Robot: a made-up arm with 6 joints. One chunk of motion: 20 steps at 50 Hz.
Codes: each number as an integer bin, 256 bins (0 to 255) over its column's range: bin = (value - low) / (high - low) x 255, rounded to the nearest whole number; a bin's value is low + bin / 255 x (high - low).
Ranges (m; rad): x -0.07..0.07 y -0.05..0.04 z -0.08..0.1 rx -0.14..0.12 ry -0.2..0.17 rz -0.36..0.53
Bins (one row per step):
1: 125 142 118 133 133 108
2: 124 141 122 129 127 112
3: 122 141 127 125 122 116
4: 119 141 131 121 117 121
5: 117 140 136 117 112 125
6: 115 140 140 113 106 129
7: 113 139 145 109 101 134
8: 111 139 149 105 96 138
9: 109 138 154 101 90 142
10: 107 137 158 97 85 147
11: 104 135 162 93 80 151
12: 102 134 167 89 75 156
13: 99 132 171 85 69 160
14: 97 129 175 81 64 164
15: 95 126 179 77 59 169
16: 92 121 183 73 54 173
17: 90 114 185 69 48 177
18: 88 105 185 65 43 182
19: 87 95 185 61 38 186
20: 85 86 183 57 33 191
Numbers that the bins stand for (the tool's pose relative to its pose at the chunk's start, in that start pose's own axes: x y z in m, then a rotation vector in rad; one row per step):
1: -0.0014 0.0001 0.0033 -0.0044 -0.0070 0.0169
2: -0.0019 -0.0002 0.0061 -0.0085 -0.0157 0.0309
3: -0.0030 -0.0002 0.0096 -0.0125 -0.0230 0.0449
4: -0.0047 -0.0002 0.0125 -0.0166 -0.0302 0.0623
5: -0.0058 -0.0006 0.0160 -0.0207 -0.0375 0.0763
6: -0.0069 -0.0006 0.0188 -0.0248 -0.0462 0.0902
7: -0.0080 -0.0009 0.0224 -0.0289 -0.0535 0.1077
8: -0.0091 -0.0009 0.0252 -0.0329 -0.0607 0.1216
9: -0.0102 -0.0013 0.0287 -0.0370 -0.0694 0.1356
10: -0.0113 -0.0016 0.0315 -0.0411 -0.0767 0.1531
11: -0.0129 -0.0024 0.0344 -0.0452 -0.0839 0.1670
12: -0.0140 -0.0027 0.0379 -0.0493 -0.0912 0.1845
13: -0.0156 -0.0034 0.0407 -0.0533 -0.0999 0.1984
14: -0.0167 -0.0045 0.0435 -0.0574 -0.1071 0.2124
15: -0.0178 -0.0055 0.0464 -0.0615 -0.1144 0.2298
16: -0.0195 -0.0073 0.0492 -0.0656 -0.1216 0.2438
17: -0.0206 -0.0098 0.0506 -0.0696 -0.1304 0.2578
18: -0.0217 -0.0129 0.0506 -0.0737 -0.1376 0.2752
19: -0.0222 -0.0165 0.0506 -0.0778 -0.1449 0.2892
20: -0.0233 -0.0196 0.0492 -0.0819 -0.1521 0.3066

